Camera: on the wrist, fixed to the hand. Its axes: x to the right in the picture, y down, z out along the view.
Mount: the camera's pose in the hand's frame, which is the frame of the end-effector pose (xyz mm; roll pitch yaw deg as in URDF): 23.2 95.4 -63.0 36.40 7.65 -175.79
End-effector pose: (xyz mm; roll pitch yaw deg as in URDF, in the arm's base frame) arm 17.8 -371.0 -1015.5 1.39 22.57 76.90
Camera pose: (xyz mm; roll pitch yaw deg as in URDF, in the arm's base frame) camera -77.0 -350.9 -1080.4 33.41 -14.76 -98.98
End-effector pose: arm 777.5 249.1 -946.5 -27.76 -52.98 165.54
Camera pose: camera 672.8 219.2 -988.3 74.93 57.11 -1.00
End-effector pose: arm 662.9 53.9 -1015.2 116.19 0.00 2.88
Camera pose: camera 685.3 69.5 -901.8 -80.10 0.37 174.16
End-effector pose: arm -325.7 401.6 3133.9 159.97 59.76 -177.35
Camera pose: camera -419.8 465.4 3160.1 -110.12 -64.74 -12.84
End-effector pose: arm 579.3 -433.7 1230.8 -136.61 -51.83 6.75
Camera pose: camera 622.2 -542.0 1236.8 174.98 43.35 -170.21
